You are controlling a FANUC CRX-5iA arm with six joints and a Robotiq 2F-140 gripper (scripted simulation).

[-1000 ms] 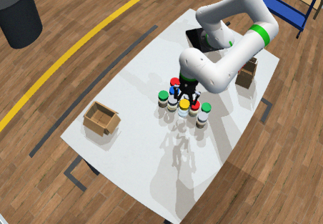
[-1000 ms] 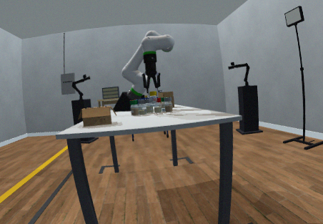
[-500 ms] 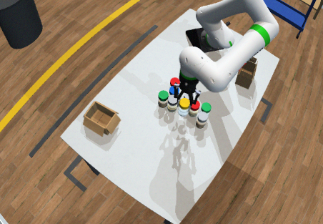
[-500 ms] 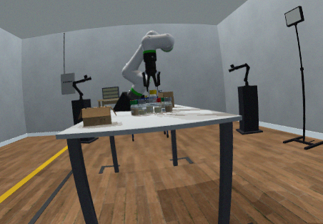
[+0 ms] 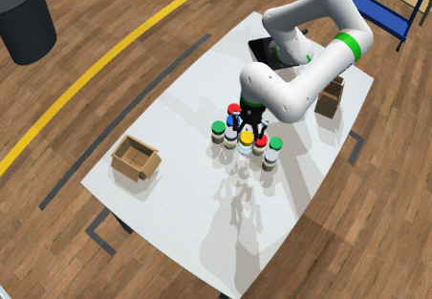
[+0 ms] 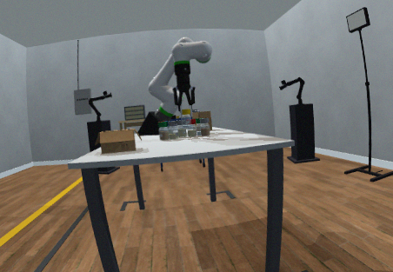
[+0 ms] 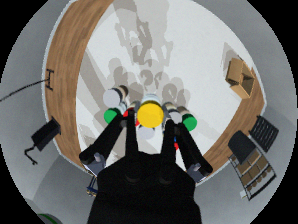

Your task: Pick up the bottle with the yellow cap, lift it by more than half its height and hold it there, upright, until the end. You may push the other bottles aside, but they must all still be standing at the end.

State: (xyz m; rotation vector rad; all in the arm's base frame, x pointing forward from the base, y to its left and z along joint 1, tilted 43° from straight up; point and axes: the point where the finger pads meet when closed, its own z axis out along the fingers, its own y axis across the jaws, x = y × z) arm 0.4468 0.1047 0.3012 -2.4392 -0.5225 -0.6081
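Right now my hand is 10 cm above the grey-capped bottle, 8 cm to the left of it and 1 cm short of it. The rest, counted from my hand: red-capped bottle 16 cm to the right, 10 cm below, 7 cm behind.
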